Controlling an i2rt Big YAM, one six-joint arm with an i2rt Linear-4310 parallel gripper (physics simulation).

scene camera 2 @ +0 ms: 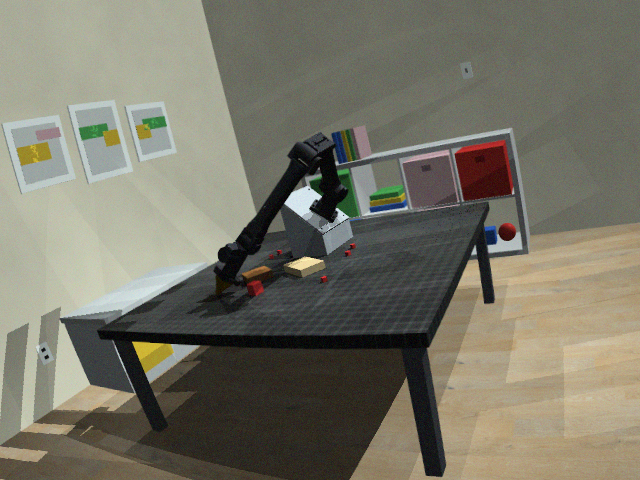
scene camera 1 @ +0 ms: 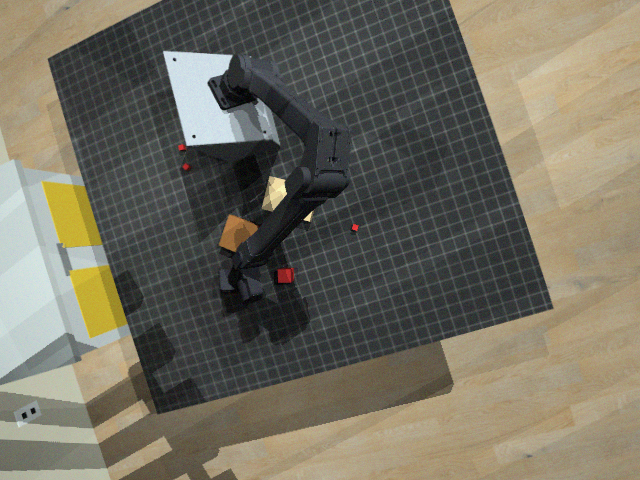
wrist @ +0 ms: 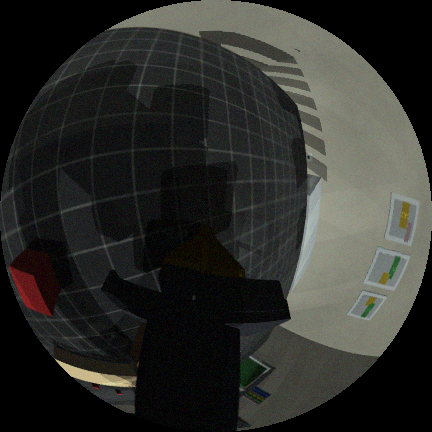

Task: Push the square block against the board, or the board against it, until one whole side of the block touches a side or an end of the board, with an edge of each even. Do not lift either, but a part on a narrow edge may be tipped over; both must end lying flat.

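Places are measured from the arm's base along level axes (x back, y right, z up), in millimetres.
Pixels of known places: gripper, between the fingertips: (scene camera 2: 217,294) (scene camera 1: 231,291) (wrist: 205,229); arm's base, origin of its link: (scene camera 2: 323,211) (scene camera 1: 232,90).
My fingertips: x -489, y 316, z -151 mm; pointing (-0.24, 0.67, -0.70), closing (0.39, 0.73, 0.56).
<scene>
For each thing: its middle in the pictures, then the offset to it from my fingertips. Level surfaces: height alone.
- orange-brown wooden board, middle of its body: (scene camera 1: 240,235) (scene camera 2: 257,275) dx +145, dy -110, dz +10 mm
- dark grid table, height of its surface: dz -4 mm
- pale wooden square block, middle of its body: (scene camera 1: 290,199) (scene camera 2: 303,266) dx +175, dy -305, dz +10 mm
- red cube, middle of its body: (scene camera 1: 286,275) (scene camera 2: 255,288) dx -27, dy -192, dz +16 mm
An orange-brown wooden board (scene camera 1: 234,232) (scene camera 2: 256,271) lies flat on the dark grid table (scene camera 1: 413,207) (scene camera 2: 361,299). Its right part is hidden under my arm in the overhead view. A pale wooden square block (scene camera 1: 273,193) (scene camera 2: 304,266) lies flat a little behind it, towards the arm's base, also partly under the arm. A small gap shows between the two pieces. My gripper (scene camera 1: 238,291) (scene camera 2: 222,287) (wrist: 205,229) is shut and empty. It is low at the table, just past the near end of the board.
A red cube (scene camera 1: 285,275) (scene camera 2: 254,288) (wrist: 34,280) sits right beside the gripper. Tiny red cubes (scene camera 1: 354,227) (scene camera 1: 182,148) lie scattered about. The arm's grey base box (scene camera 1: 201,108) (scene camera 2: 310,230) stands at the back. A white cabinet (scene camera 1: 30,258) stands off the left edge.
</scene>
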